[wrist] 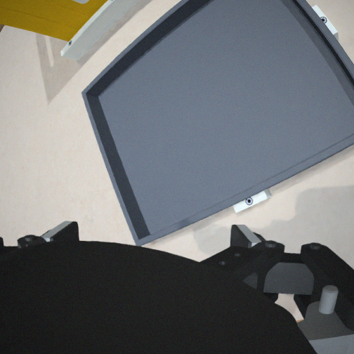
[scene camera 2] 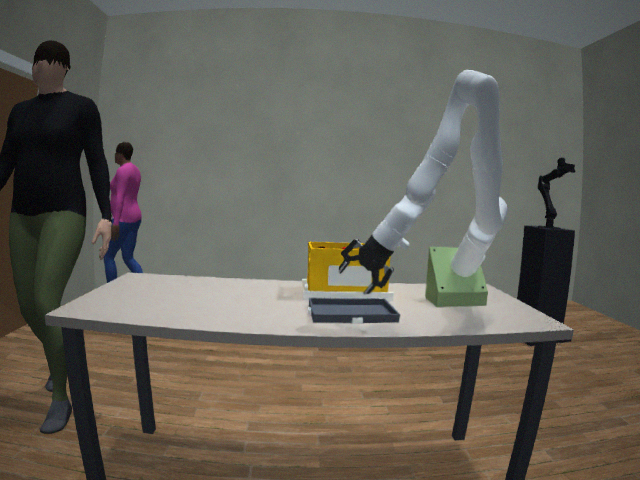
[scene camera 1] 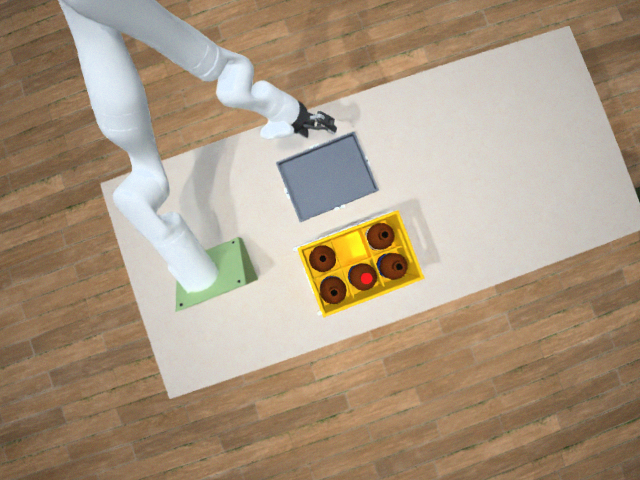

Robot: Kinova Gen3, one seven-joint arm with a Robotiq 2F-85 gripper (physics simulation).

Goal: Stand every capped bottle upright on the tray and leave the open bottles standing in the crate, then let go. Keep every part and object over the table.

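Pixels of known places: gripper, fingertip midpoint: (scene camera 2: 352,282) (scene camera 1: 321,132); arm's base, link origin: (scene camera 2: 462,266) (scene camera 1: 202,277).
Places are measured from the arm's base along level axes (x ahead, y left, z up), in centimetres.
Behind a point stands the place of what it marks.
Note:
A yellow crate (scene camera 1: 350,246) @(x 40.4, y -8.8, z -12.1 cm) (scene camera 2: 317,266) @(x 51.4, y -5.0, z -1.4 cm) (wrist: 37,17) holds several upright brown bottles. The bottle with a red cap (scene camera 1: 366,278) @(x 39.4, y -17.8, z 3.5 cm) is in the middle compartment of the row farther from the tray. Dark open mouths show on the bottles at the corners (scene camera 1: 322,258) @(x 31.3, y -8.5, z 3.5 cm) (scene camera 1: 332,292) @(x 30.0, y -17.4, z 3.5 cm) (scene camera 1: 383,235) @(x 48.0, y -9.6, z 3.5 cm) (scene camera 1: 398,266) @(x 48.2, y -18.4, z 3.5 cm). The middle compartment of the tray-side row is empty. The dark grey tray (scene camera 1: 328,178) @(x 42.9, y 12.6, z -12.3 cm) (scene camera 2: 354,310) @(x 41.4, y 11.0, z -12.3 cm) (wrist: 220,110) lies flat and bare beside the crate. My gripper (scene camera 1: 325,125) @(x 45.2, y 22.9, z -1.0 cm) (scene camera 2: 354,280) @(x 45.2, y 22.9, z -1.0 cm) (wrist: 153,241) is open and empty, tilted, above the table near the tray's outer long side.
The green wedge-shaped arm base (scene camera 1: 224,266) @(x 6.5, y 0.4, z -0.7 cm) (scene camera 2: 455,297) @(x 5.3, y 7.4, z -9.6 cm) stands on the table (scene camera 1: 491,155) @(x 91.8, y -1.4, z -12.9 cm) (scene camera 2: 206,304) @(x 87.8, y 4.8, z -12.9 cm). White blocks (wrist: 251,201) sit against the tray's sides, and a white strip (wrist: 85,42) runs along the crate's foot. Two people (scene camera 2: 49,155) (scene camera 2: 126,191) are beyond the table's left end in scene camera 2.

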